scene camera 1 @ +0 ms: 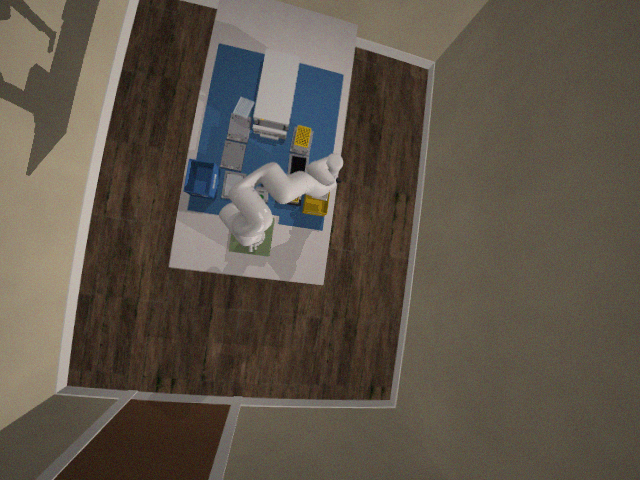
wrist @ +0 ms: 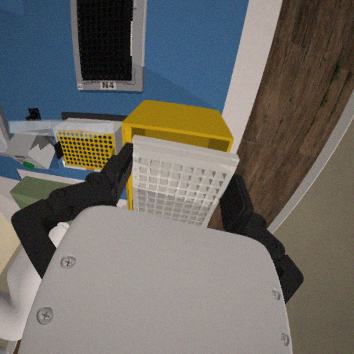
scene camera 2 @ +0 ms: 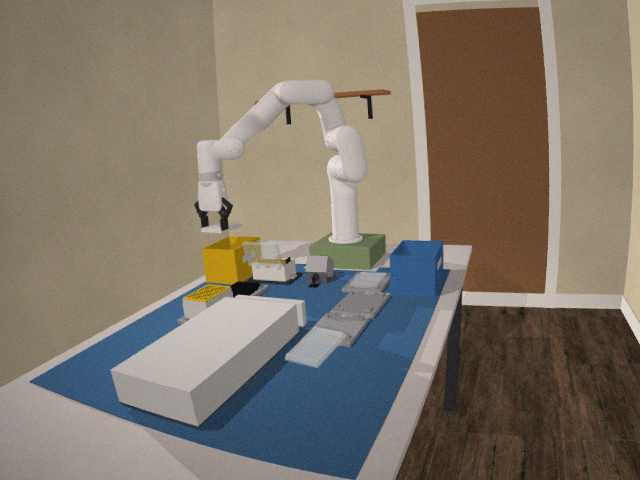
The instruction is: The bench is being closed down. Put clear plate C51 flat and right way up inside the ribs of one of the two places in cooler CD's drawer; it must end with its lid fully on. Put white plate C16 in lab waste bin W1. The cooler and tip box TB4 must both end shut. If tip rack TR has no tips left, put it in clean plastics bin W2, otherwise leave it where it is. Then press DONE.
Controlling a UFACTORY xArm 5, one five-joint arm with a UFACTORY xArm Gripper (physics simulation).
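Where they show: gripper, fingertip midpoint: (wrist: 180, 171) (scene camera 2: 214, 229); arm's base at its link origin: (scene camera 2: 345, 239).
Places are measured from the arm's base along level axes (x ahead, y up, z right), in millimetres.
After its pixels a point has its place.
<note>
My gripper (scene camera 2: 214, 226) @[x 297, y 115, z 377 mm] (wrist: 180, 171) @[x 297, y 115, z 377 mm] is shut on the white plate (scene camera 2: 210, 228) @[x 316, y 121, z 384 mm] (wrist: 177, 187) @[x 284, y 120, z 375 mm], high over the yellow bin (scene camera 1: 314, 206) @[x 184, y -68, z 357 mm] (scene camera 2: 222, 266) @[x 310, y -11, z 359 mm] (wrist: 175, 117) @[x 309, y 8, z 366 mm]. The arm hides the gripper in scene camera 1. A clear plate (scene camera 1: 242, 107) @[x 769, y -54, z -82 mm] (scene camera 2: 316, 348) @[x 786, y -52, z -81 mm] lies beside the cooler (scene camera 1: 277, 85) @[x 884, y 12, z 124 mm] (scene camera 2: 206, 351) @[x 957, y 12, z 96 mm], one end near a grey nest. The cooler's drawer interior is not visible. The tip box (scene camera 2: 272, 270) @[x 289, y -29, z 189 mm] (wrist: 89, 149) has a yellow rack and its clear lid (scene camera 2: 261, 250) @[x 327, y 49, z 205 mm] raised. Another yellow-topped rack (scene camera 1: 302, 136) @[x 589, y 1, z 274 mm] (scene camera 2: 206, 293) @[x 600, y 1, z 274 mm] stands on a nest; whether it holds tips is unclear.
A blue bin (scene camera 1: 201, 179) @[x 326, y -68, z -307 mm] (scene camera 2: 416, 268) @[x 398, y 12, z -280 mm] stands at the opposite mat edge. Grey nests (scene camera 1: 233, 155) @[x 474, y -60, z -129 mm] (scene camera 2: 356, 303) @[x 487, y -60, z -119 mm] line that side; one holds a pale flat piece (scene camera 2: 368, 281) @[x 322, y -52, z -128 mm]. Nest N4 (wrist: 139, 50) @[x 398, y -60, z 308 mm] has a black insert. A grey button box (scene camera 2: 318, 269) @[x 281, y -27, z 37 mm] (wrist: 30, 151) @[x 255, y 2, z 78 mm] stands near the green base (scene camera 2: 348, 254) @[x 120, y -23, z -30 mm].
</note>
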